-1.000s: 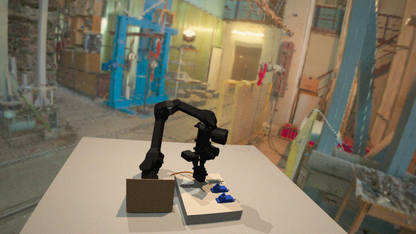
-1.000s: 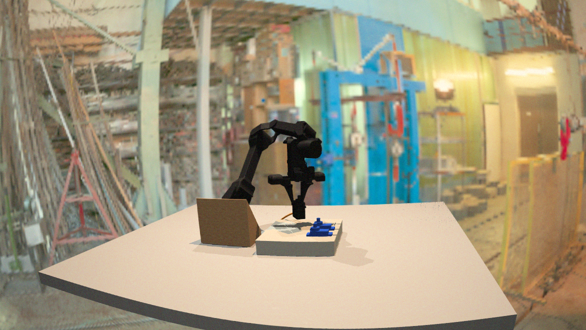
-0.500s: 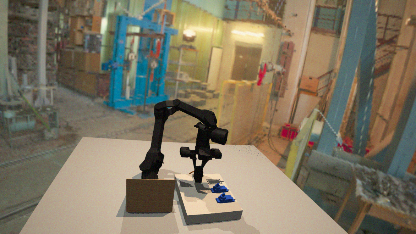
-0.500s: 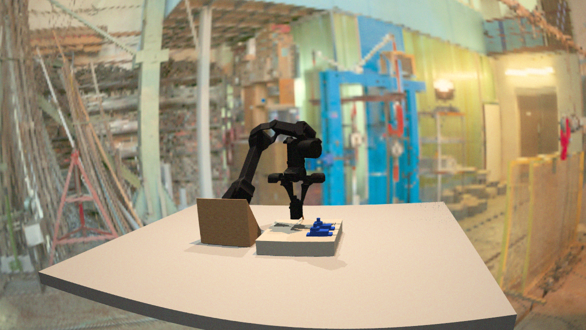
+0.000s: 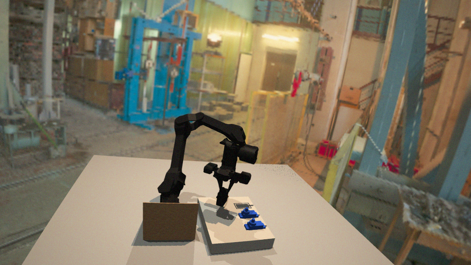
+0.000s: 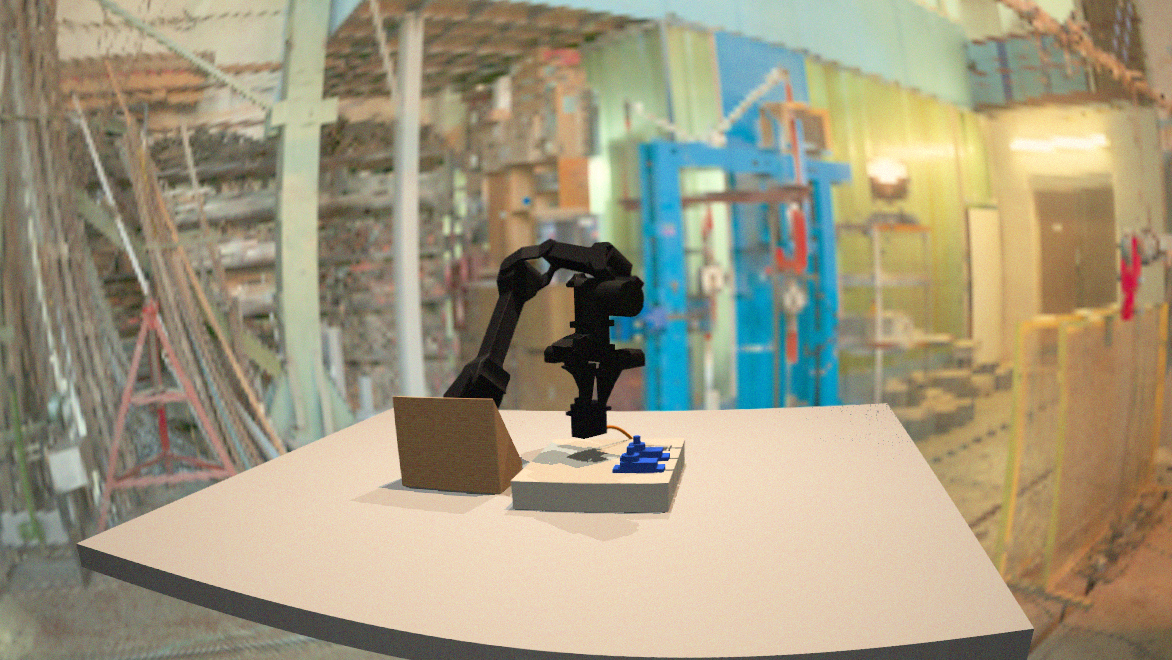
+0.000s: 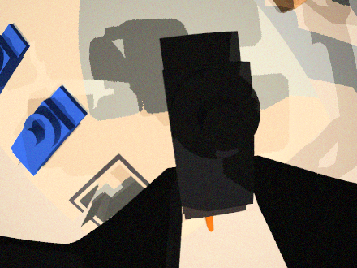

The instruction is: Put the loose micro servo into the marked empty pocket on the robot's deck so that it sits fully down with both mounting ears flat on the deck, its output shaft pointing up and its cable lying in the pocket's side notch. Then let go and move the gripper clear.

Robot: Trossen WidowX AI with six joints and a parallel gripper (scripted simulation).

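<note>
My gripper tip is now 100 mm above the deck, 70 mm to the left of it and 20 mm past it.
</note>
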